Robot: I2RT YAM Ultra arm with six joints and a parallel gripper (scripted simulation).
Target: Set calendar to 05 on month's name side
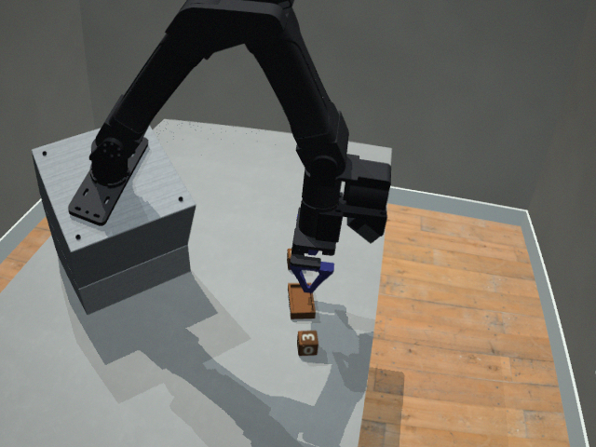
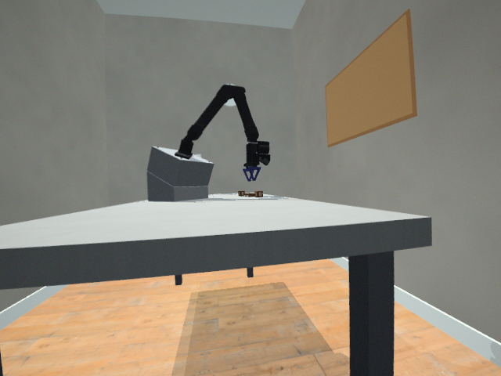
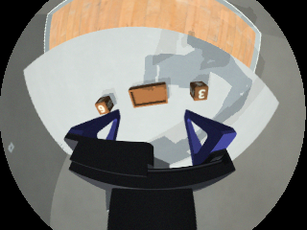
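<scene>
Right now my hand is 100 mm to the left of the brown wooden cube, 80 mm above it and 10 mm short of it. Also, from my hand: brown tray: 90 mm below, 10 mm to the left, 10 mm behind.
</scene>
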